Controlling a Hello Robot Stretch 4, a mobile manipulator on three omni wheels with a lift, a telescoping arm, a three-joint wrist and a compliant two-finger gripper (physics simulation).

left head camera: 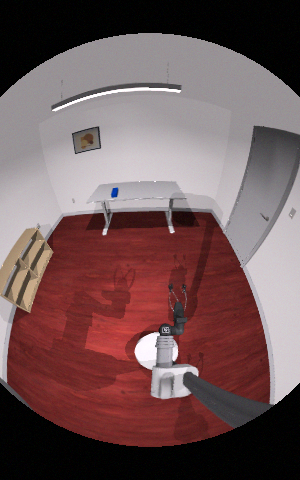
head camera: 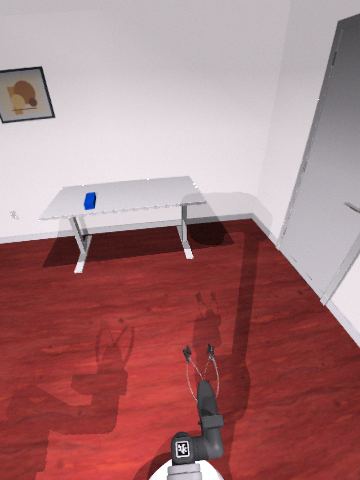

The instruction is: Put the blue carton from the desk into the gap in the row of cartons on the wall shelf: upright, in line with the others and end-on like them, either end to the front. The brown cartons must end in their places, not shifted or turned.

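Observation:
The blue carton (head camera: 90, 200) (left head camera: 115, 192) lies on the left part of the light grey desk (head camera: 135, 194) (left head camera: 145, 190), which stands against the far wall. My gripper (head camera: 199, 352) (left head camera: 177, 287) is open and empty, its two fingertips apart, above the floor well in front of the desk and to the right of the carton. The wall shelf with the row of cartons cannot be made out for certain; a wooden shelf unit (left head camera: 22, 261) shows at the left edge of the left head view, and no brown cartons can be made out in it.
A grey door (head camera: 320, 165) (left head camera: 265, 185) is in the right wall. A framed picture (head camera: 25, 95) (left head camera: 86, 140) hangs on the far wall, left above the desk. The desk's legs (head camera: 185, 232) (left head camera: 170, 220) stand on the red floor. A long lamp (left head camera: 117, 93) hangs from the ceiling.

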